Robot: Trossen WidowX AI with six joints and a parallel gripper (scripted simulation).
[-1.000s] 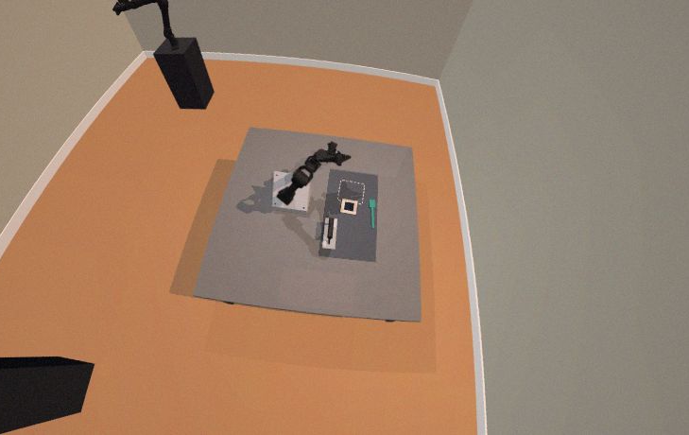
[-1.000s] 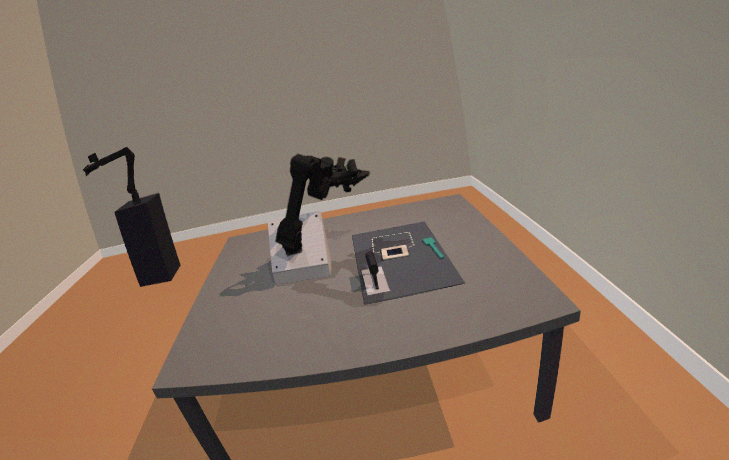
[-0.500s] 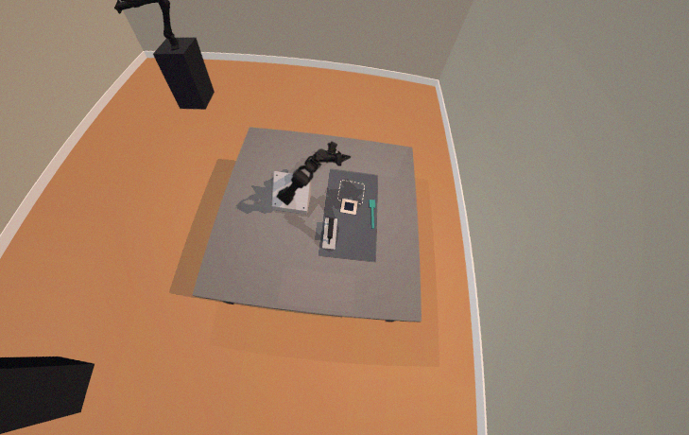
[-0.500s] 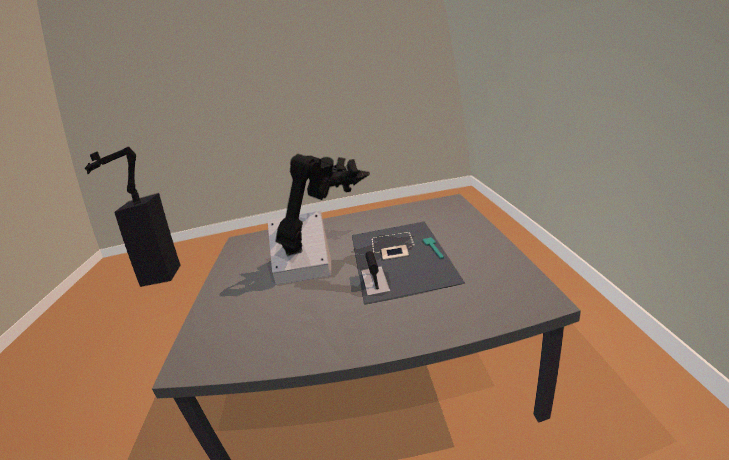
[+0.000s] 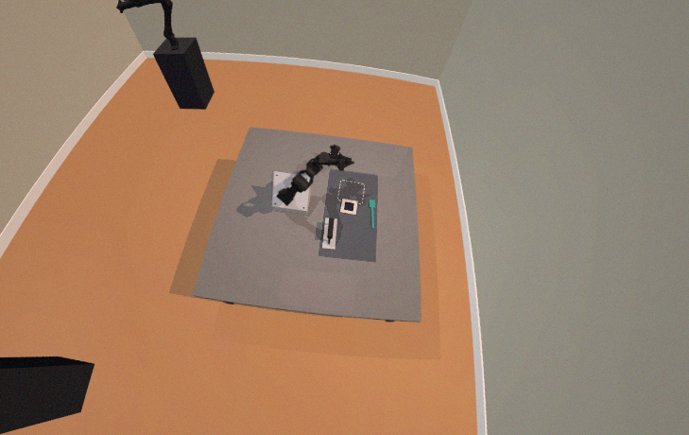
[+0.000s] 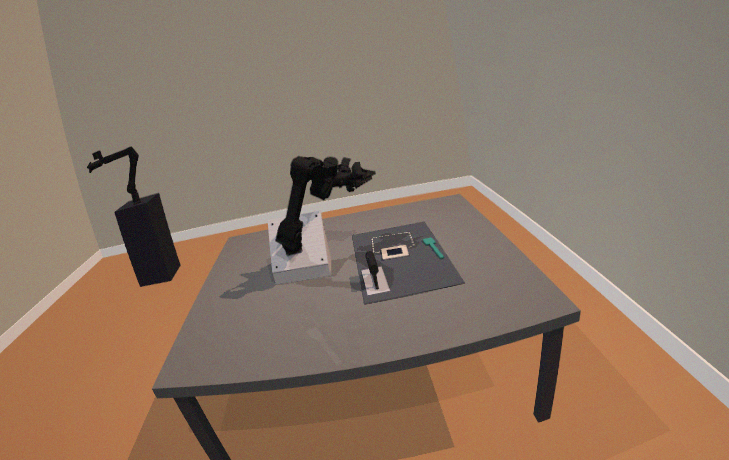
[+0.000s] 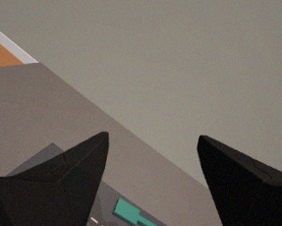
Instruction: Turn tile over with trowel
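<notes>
Right now my gripper tip is 310 mm to the left of the trowel, 260 mm above it and 90 mm past it. Also, from my gripper tip: dark mat: 310 mm below, 170 mm to the right, 30 mm ahead; tile: 290 mm below, 140 mm to the right, 20 mm ahead.
</notes>
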